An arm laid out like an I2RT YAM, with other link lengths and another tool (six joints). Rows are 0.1 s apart.
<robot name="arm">
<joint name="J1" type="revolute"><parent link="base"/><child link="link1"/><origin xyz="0.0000 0.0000 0.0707" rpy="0.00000 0.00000 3.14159"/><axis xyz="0 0 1"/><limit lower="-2.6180" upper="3.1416"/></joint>
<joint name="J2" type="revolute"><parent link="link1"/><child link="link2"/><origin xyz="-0.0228 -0.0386 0.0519" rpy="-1.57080 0.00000 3.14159"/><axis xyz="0 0 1"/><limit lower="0.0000" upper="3.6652"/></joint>
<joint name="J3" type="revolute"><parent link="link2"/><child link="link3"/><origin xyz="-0.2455 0.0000 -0.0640" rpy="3.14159 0.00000 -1.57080"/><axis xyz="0 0 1"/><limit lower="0.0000" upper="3.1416"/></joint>
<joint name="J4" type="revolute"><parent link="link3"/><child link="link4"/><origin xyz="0.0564 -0.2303 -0.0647" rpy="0.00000 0.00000 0.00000"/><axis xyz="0 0 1"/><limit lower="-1.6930" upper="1.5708"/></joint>
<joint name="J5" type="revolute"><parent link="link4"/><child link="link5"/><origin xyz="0.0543 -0.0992 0.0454" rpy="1.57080 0.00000 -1.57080"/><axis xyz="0 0 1"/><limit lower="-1.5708" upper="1.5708"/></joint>
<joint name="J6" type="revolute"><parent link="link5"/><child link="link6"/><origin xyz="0.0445 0.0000 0.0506" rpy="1.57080 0.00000 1.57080"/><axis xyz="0 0 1"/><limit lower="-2.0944" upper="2.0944"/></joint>
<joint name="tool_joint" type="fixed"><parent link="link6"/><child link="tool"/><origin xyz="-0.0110 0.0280 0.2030" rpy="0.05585 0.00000 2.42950"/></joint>
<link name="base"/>
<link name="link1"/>
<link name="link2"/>
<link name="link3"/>
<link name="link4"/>
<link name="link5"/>
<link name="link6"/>
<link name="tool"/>
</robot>
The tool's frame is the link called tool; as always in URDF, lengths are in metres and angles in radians.
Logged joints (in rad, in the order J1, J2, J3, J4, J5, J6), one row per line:
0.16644, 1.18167, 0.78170, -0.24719, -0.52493, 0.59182
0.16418, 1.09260, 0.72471, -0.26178, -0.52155, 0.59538
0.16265, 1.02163, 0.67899, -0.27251, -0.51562, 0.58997
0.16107, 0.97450, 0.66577, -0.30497, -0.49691, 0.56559
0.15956, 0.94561, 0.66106, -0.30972, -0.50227, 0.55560
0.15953, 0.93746, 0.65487, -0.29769, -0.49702, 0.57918
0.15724, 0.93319, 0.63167, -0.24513, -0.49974, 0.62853
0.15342, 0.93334, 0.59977, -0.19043, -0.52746, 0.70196
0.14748, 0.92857, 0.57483, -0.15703, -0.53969, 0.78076
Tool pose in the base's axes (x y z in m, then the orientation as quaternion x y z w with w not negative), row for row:
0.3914, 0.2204, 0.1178, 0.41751, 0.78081, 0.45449, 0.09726
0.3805, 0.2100, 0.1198, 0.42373, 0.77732, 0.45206, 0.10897
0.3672, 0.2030, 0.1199, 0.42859, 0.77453, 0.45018, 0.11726
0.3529, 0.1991, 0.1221, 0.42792, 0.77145, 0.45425, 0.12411
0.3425, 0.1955, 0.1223, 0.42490, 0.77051, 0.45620, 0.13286
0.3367, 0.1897, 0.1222, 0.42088, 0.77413, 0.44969, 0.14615
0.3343, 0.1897, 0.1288, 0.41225, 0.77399, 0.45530, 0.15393
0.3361, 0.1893, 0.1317, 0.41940, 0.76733, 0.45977, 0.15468
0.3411, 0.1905, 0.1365, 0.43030, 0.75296, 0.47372, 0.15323
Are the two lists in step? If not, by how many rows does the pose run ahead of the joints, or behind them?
The pose runs 2 rows behind the joints: the pose in row i belongs to the joints in row i - 2.
